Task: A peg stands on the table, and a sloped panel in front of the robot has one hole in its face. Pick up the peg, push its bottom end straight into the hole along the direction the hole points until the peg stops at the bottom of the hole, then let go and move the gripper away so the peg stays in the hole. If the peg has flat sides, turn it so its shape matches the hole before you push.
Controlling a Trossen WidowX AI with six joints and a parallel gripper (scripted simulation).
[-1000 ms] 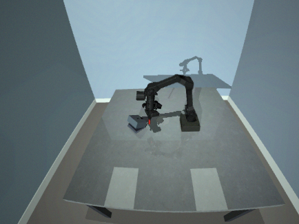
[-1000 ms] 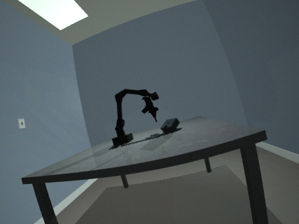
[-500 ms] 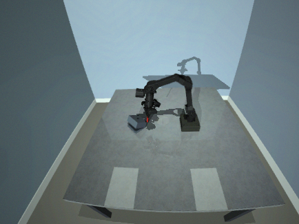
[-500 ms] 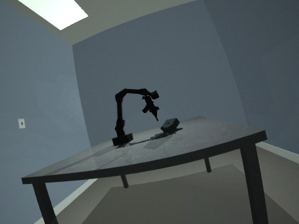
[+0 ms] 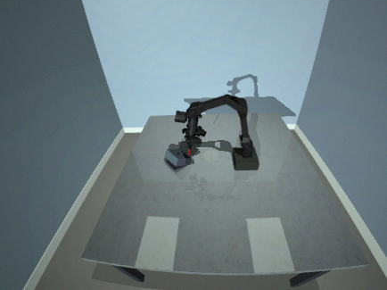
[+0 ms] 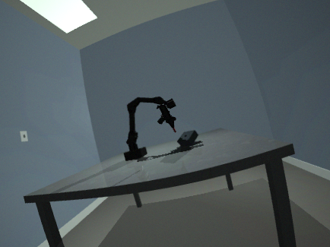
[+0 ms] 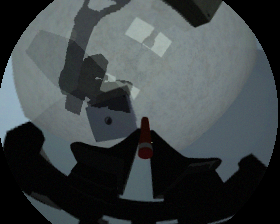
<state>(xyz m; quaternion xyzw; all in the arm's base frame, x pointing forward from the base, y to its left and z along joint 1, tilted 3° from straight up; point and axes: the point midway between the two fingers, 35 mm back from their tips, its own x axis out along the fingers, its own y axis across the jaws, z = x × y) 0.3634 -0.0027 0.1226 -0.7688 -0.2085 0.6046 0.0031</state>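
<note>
Now: gripper tip 90 mm short of the dark sloped panel, 50 mm to the left of it and 110 mm above it. The rest, counted from my gripper tip: thin red peg: 20 mm above.
</note>
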